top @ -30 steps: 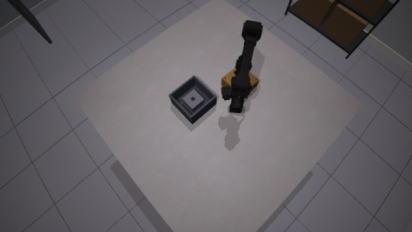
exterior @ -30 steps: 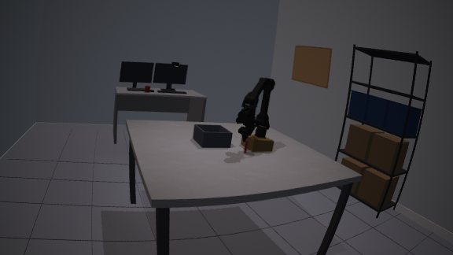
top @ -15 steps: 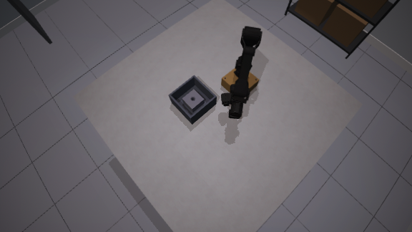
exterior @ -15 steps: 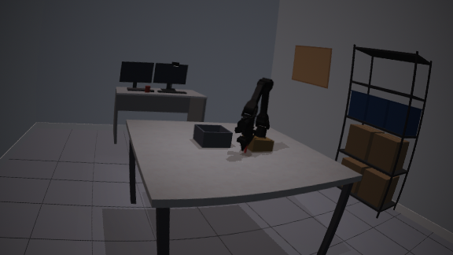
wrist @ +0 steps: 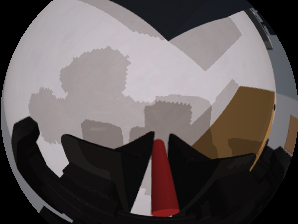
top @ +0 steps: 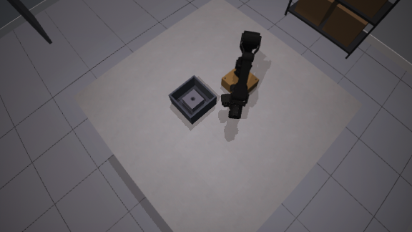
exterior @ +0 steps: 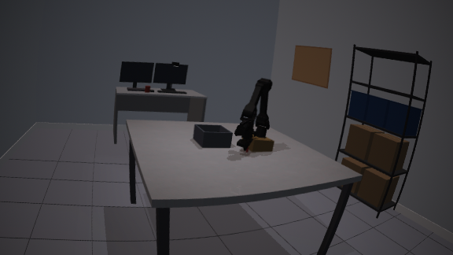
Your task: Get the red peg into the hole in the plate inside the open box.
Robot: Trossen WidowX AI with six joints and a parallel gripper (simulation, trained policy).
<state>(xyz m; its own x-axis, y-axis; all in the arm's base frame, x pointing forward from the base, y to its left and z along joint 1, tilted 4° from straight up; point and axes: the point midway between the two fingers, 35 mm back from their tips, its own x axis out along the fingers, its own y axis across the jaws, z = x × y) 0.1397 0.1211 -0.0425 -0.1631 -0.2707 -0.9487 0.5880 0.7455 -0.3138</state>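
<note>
The grey plate is 19 cm ahead of my gripper tip, 14 cm to the right of it and 4 cm above it. The rest, counted from my gripper tip: red peg (3 cm above, 1 cm to the left); then dark box (19 cm ahead, 14 cm to the right, 2 cm above).
</note>
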